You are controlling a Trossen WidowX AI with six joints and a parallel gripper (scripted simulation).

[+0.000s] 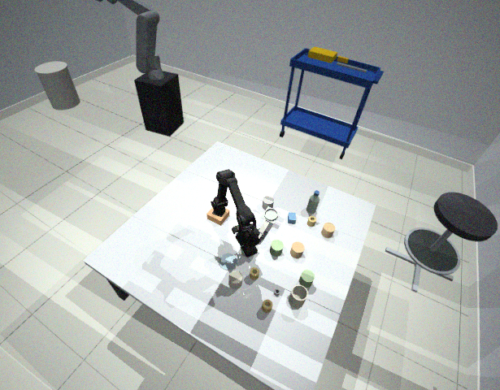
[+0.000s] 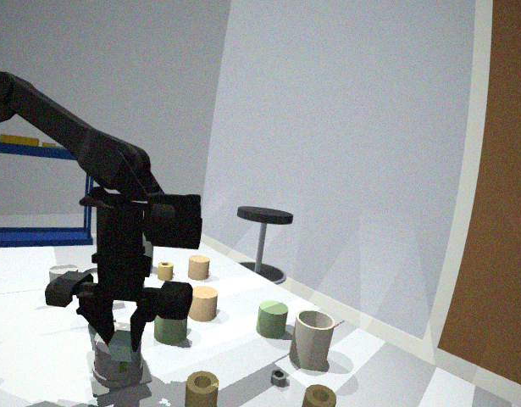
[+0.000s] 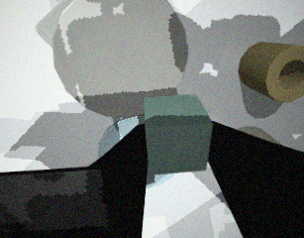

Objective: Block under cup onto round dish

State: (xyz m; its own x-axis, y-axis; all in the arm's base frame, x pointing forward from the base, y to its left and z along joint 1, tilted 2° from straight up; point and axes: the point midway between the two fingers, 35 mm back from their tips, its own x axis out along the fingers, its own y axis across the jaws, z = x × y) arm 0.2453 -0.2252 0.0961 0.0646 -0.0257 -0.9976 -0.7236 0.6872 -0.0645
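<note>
Now: the round light-blue dish 7 cm behind my gripper tip, 5 cm to the right of it and 10 cm below it. From my gripper tip the other things lie so: small nut 23 cm ahead, 12 cm to the right, 9 cm below; small balance 4 cm ahead, 18 cm to the left, 6 cm below; beige cup 33 cm ahead, 12 cm to the right, 6 cm below.
</note>
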